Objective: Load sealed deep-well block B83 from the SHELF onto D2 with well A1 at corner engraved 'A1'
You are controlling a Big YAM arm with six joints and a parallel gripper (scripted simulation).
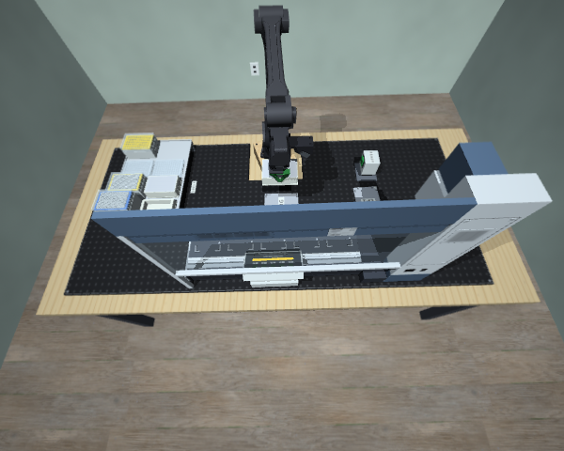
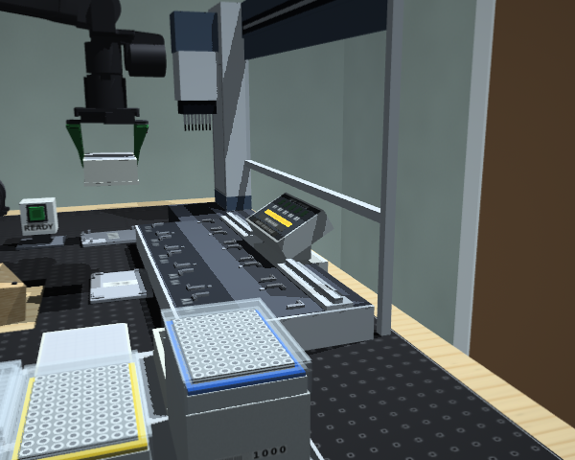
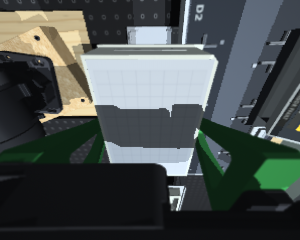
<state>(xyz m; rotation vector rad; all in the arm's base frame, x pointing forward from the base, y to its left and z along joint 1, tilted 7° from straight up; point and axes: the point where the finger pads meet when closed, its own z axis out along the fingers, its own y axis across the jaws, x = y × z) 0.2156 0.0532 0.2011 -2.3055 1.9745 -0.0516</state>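
The regrip nest is 22 cm below my hand. The rest, counted from my hand: blue gantry beam: 34 cm ahead, 7 cm to the left, 28 cm above; flat grey plate: 6 cm behind, 37 cm to the left, 22 cm below; ready key: 21 cm behind, 32 cm to the left, 15 cm below.
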